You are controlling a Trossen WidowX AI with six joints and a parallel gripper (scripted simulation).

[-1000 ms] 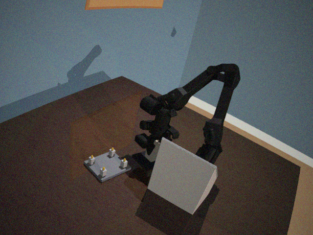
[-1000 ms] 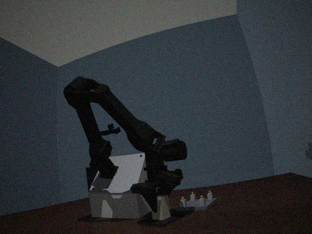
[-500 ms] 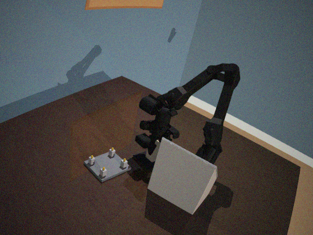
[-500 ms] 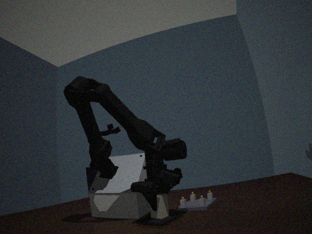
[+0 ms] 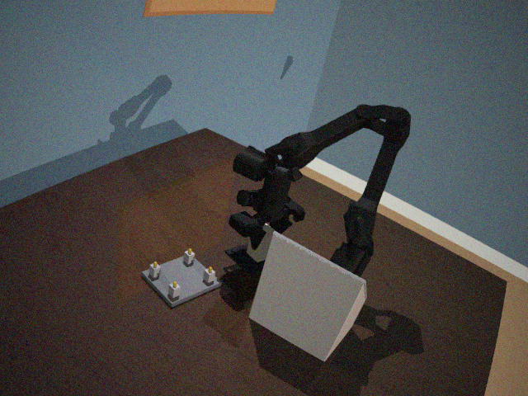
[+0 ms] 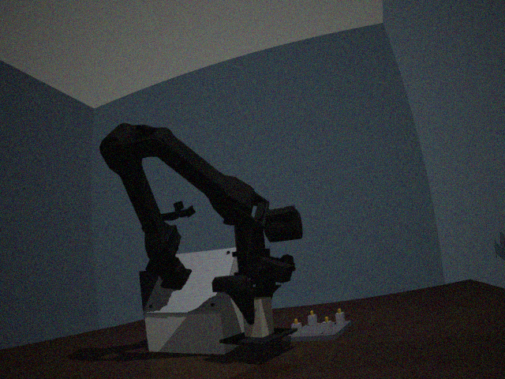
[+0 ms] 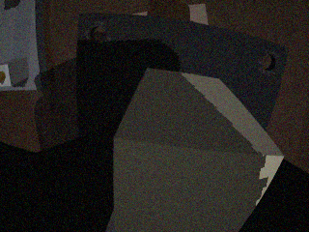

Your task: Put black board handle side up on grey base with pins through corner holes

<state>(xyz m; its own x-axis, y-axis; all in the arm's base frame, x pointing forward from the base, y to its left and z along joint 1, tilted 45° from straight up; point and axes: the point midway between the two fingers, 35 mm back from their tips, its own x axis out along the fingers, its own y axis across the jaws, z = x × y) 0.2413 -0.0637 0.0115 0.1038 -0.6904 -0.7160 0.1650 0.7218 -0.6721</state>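
Now: the grey base 70 mm ahead of my gripper tip, 180 mm to the left of it and 60 mm below it. From my gripper tip the other things lie so: flat black board 10 mm below.
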